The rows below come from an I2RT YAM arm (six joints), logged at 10 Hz.
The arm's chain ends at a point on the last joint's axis. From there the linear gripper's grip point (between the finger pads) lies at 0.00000 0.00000 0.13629 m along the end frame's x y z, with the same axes.
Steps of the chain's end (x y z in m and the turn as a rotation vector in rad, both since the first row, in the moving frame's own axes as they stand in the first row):
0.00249, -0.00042, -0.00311, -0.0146, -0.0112, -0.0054
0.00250, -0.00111, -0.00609, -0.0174, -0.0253, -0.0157
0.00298, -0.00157, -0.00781, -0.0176, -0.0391, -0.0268
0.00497, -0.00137, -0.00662, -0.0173, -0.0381, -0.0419
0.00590, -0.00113, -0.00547, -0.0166, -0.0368, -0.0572
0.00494, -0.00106, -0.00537, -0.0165, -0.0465, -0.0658
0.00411, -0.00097, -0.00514, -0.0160, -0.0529, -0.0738
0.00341, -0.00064, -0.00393, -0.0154, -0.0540, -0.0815
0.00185, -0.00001, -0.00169, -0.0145, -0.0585, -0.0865
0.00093, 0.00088, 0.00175, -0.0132, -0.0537, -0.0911
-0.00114, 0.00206, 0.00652, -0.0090, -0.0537, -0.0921
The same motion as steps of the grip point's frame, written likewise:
0.00097, 0.00157, -0.00313, -0.0146, -0.0112, -0.0054
-0.00093, 0.00129, -0.00615, -0.0174, -0.0253, -0.0157
-0.00231, 0.00090, -0.00794, -0.0176, -0.0391, -0.0268
-0.00017, 0.00110, -0.00674, -0.0173, -0.0381, -0.0419
0.00095, 0.00127, -0.00558, -0.0166, -0.0368, -0.0572
-0.00132, 0.00139, -0.00554, -0.0165, -0.0465, -0.0658
-0.00301, 0.00147, -0.00535, -0.0160, -0.0529, -0.0738
-0.00385, 0.00176, -0.00414, -0.0154, -0.0540, -0.0815
-0.00602, 0.00231, -0.00194, -0.0145, -0.0585, -0.0865
-0.00629, 0.00301, 0.00154, -0.0132, -0.0537, -0.0911
-0.00839, 0.00362, 0.00632, -0.0090, -0.0537, -0.0921

